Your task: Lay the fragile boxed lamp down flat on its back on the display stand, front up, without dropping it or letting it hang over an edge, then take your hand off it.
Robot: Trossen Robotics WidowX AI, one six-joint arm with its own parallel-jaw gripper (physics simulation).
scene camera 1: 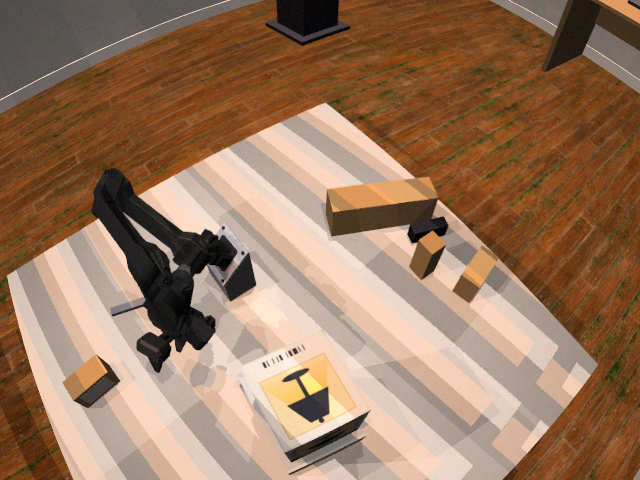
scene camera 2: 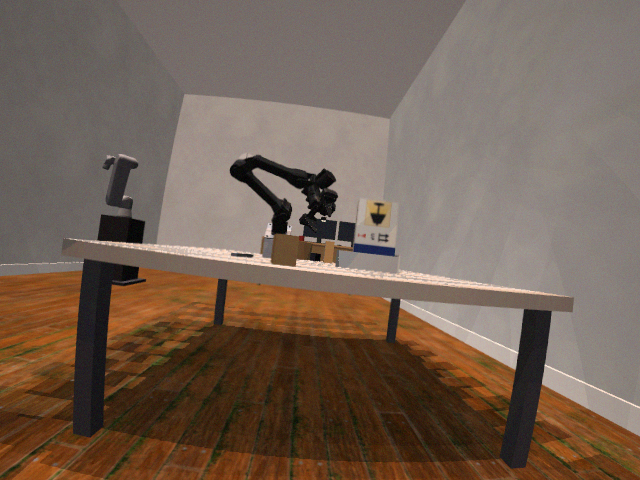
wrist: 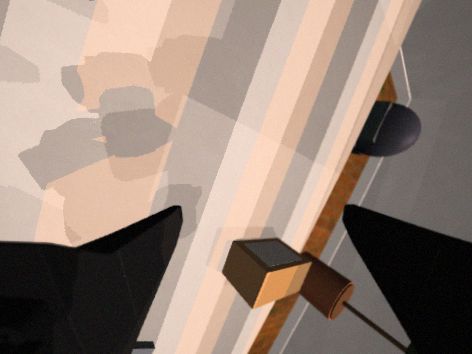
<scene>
My gripper point(scene camera 1: 168, 361) is open and holds nothing.
My gripper is seen too in scene camera 2 point(scene camera 2: 322, 224) and in the wrist view point(wrist: 262, 212).
</scene>
